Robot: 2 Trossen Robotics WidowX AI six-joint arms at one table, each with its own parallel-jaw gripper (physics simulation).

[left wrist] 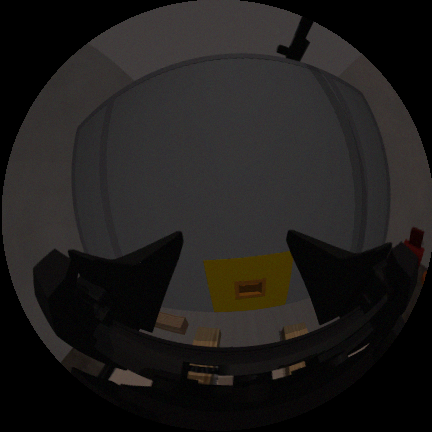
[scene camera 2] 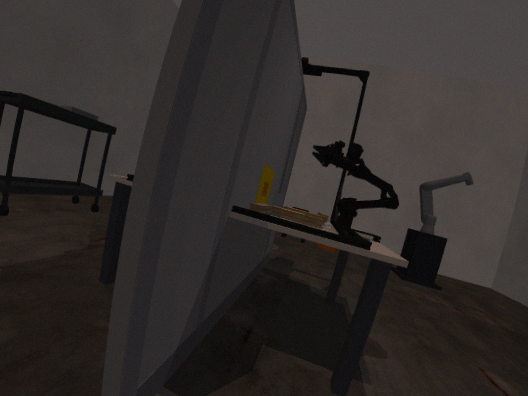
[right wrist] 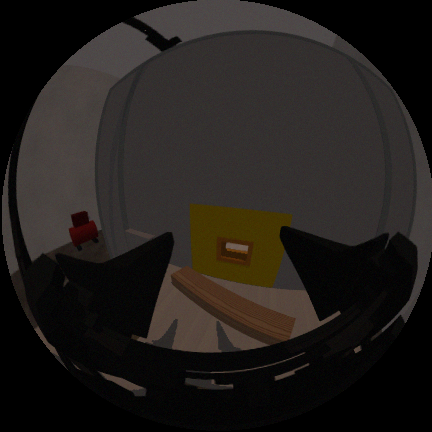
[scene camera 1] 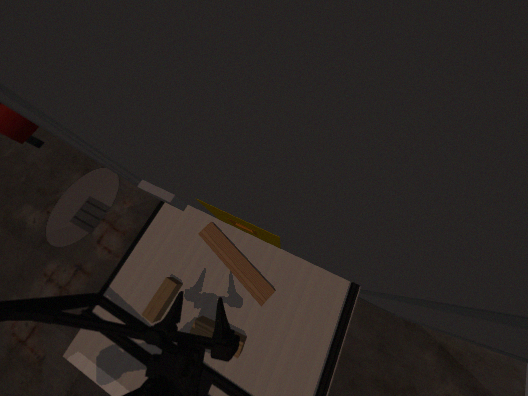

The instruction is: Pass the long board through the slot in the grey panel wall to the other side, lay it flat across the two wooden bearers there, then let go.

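Frame: origin at the left arm's base, x back, y right, z up, level; metres.
Where they show: left gripper, fingertip midpoint: [left wrist: 235,236] [scene camera 2: 312,149]; right gripper, fingertip midpoint: [right wrist: 227,234] [scene camera 1: 200,294]; left arm's base, link origin: [scene camera 2: 343,226].
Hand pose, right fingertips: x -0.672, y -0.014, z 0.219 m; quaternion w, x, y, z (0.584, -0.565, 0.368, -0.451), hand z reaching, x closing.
Observation:
Each offset is from my right fingertips to the centre of the thing. "spot": to the spot under its first point. Level surfaces: height alone.
The long board {dx +0.088, dy +0.013, dz -0.218 m} [scene camera 1: 237,264] [right wrist: 230,302] lies flat and slanted on the table {dz -0.238 m} [scene camera 1: 300,320] before the grey panel wall [scene camera 1: 350,125] [scene camera 2: 210,150] [left wrist: 225,150] [right wrist: 250,125]. A yellow plate [scene camera 1: 215,212] [scene camera 2: 268,175] [left wrist: 220,280] [right wrist: 205,235] on the wall surrounds the orange-rimmed slot {spot: dx +0.241, dy +0.021, dz -0.102 m} [left wrist: 250,281] [right wrist: 219,250]. My right gripper [scene camera 1: 200,297] [right wrist: 227,234] is open and empty, above the table and short of the board. On the other side, two wooden bearers {dx +0.447, dy -0.110, dz -0.219 m} [left wrist: 206,336] {dx +0.468, dy +0.118, dz -0.219 m} [left wrist: 295,331] lie apart, partly hidden by my left gripper [left wrist: 235,236] [scene camera 2: 316,151], which is open and empty above that table.
Two short wooden blocks {dx -0.113, dy +0.169, dz -0.216 m} [scene camera 1: 163,300] {dx -0.114, dy -0.044, dz -0.207 m} [scene camera 1: 203,326] lie near my right gripper; the second is partly hidden. Another wooden piece {dx +0.318, dy -0.259, dz -0.216 m} [left wrist: 171,322] lies left of the bearers in the left wrist view. A dark post [scene camera 2: 356,115] stands behind the left arm. A red object [right wrist: 83,233] stands beyond the table.

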